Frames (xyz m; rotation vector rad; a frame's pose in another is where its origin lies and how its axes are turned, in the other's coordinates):
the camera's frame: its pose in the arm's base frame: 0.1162 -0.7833 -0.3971 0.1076 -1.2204 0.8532
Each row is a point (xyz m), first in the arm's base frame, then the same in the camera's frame.
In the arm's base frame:
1: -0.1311 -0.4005 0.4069
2: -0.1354 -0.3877 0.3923
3: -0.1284 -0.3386 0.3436
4: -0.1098 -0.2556 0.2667
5: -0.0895 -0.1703 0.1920
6: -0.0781 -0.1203 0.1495
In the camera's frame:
1: 0.8627 0.1314 0.3044
2: 0.8564 0.1482 0.2958
3: 0.8408 0.1954 0.2472
4: 0.8195 0.2690 0.1619
5: 0.8014 0.3423 0.0749
6: 0.7919 0.3852 0.0248

